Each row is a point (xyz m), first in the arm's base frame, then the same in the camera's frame.
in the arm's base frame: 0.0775 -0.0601 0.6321
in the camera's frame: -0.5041 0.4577 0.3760
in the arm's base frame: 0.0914 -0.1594 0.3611
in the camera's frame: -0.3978 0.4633 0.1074
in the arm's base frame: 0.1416 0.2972 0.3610
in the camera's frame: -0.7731 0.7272 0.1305
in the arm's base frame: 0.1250 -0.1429 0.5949
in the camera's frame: -0.4070 0.4643 0.3439
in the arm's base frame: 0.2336 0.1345 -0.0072
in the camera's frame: -0.5691 0.7845 -0.2239
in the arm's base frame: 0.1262 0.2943 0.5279
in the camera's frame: -0.7858 0.6869 0.2927
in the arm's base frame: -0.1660 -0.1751 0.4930
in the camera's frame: -0.5143 0.2136 0.1965
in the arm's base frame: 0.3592 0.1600 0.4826
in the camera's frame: -0.5538 0.8298 0.2801
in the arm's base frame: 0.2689 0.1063 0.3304
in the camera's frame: -0.5432 0.7494 0.1139
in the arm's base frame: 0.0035 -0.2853 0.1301
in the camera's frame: -0.3192 0.3623 -0.1387
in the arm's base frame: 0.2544 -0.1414 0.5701
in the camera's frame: -0.3448 0.5804 0.3399
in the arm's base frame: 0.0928 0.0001 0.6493
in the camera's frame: -0.5502 0.4973 0.3974
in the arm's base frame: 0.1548 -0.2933 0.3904
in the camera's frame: -0.2515 0.4488 0.1417
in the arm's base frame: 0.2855 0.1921 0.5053
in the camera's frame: -0.6185 0.7783 0.2920
